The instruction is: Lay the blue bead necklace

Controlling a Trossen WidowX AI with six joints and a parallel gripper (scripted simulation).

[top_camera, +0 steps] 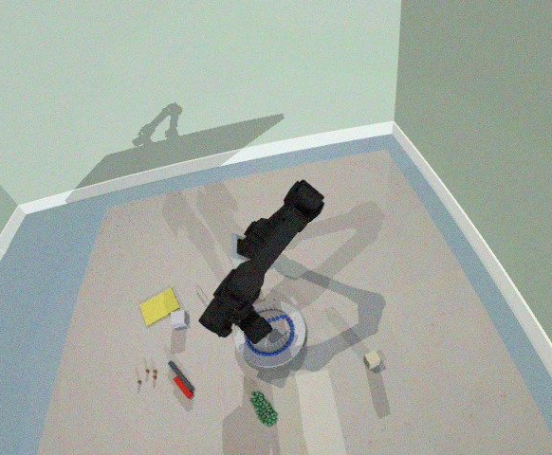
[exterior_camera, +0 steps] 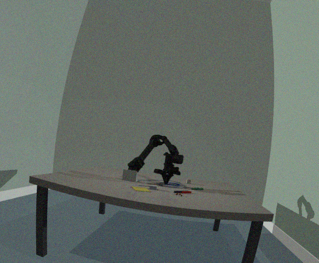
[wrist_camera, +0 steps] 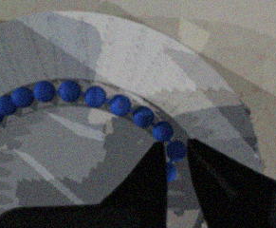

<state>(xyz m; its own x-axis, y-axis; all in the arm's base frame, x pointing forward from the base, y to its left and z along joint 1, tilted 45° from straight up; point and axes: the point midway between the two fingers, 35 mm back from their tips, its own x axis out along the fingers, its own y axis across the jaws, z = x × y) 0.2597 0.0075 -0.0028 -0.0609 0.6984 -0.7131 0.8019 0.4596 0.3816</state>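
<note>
Right now the round bead board is 2 cm ahead of my gripper tip, 6 cm to the left of it and 1 cm below it. Also, from my gripper tip: white cube 5 cm behind, 22 cm to the right; grey tool 15 cm ahead, 19 cm to the right, 1 cm below; stick 11 cm behind, 14 cm to the right, 1 cm below.
</note>
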